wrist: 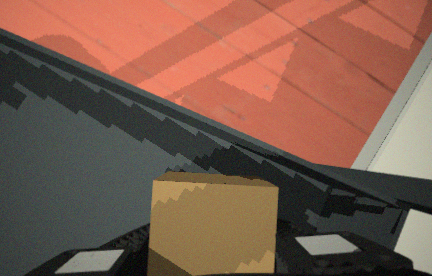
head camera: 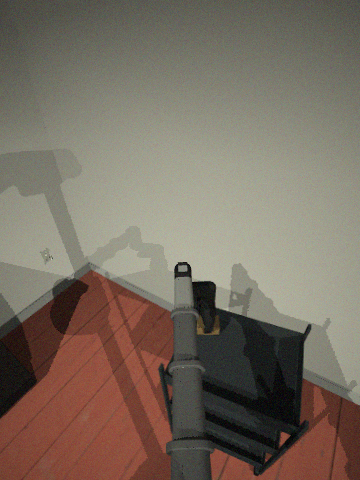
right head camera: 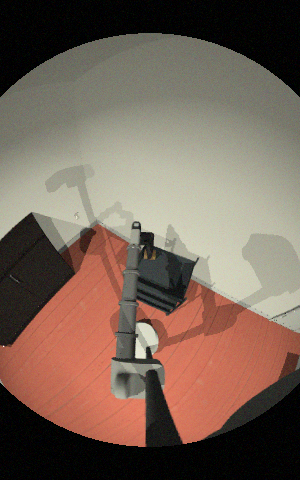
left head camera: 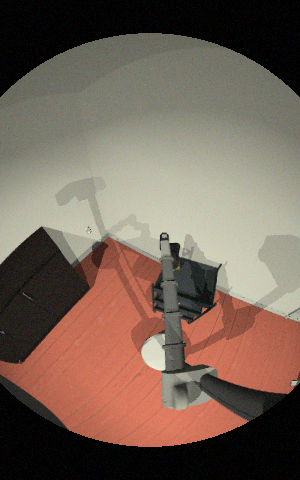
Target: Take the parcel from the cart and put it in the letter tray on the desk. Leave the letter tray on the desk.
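Where they show: gripper, fingertip midpoint: (wrist: pixel 210 237); robot's base at its link origin: (right head camera: pixel 138 339) (left head camera: pixel 161 350).
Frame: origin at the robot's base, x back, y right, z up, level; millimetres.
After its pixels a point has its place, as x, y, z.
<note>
The parcel (wrist: pixel 214 225) @(-692, 69, 684) (head camera: pixel 216 328) @(-658, 124, 680) is a tan box standing on the dark grey top of the cart (wrist: pixel 60 160) @(-592, 38, 634) (head camera: pixel 225 355) @(-568, 149, 634) (left head camera: pixel 195 280) @(-539, 257, 634) (right head camera: pixel 175 270) @(-555, 299, 634), near its wall-side edge. My gripper (wrist: pixel 210 237) @(-690, 87, 646) points down at the parcel. In the wrist view its two black fingers stand against the left and right sides of the parcel, shut on it. In the head view the arm and wrist hide part of the parcel. Its underside is hidden, and I cannot tell whether it touches the cart top. The letter tray and the desk cannot be made out in these views.
The wall (head camera: pixel 150 200) @(-1345, -167, 906) rises close behind the cart. The cart has raised corner posts and lower shelves. A dark cabinet (left head camera: pixel 40 295) @(-338, -1171, 575) (right head camera: pixel 30 285) @(-300, -1196, 464) with handles stands at the left. My telescoping arm (left head camera: pixel 171 305) @(-254, 0, 984) (right head camera: pixel 129 300) @(-226, 8, 983) reaches out beside and over the cart. The floor (left head camera: pixel 90 360) @(213, -791, -28) is red planks.
</note>
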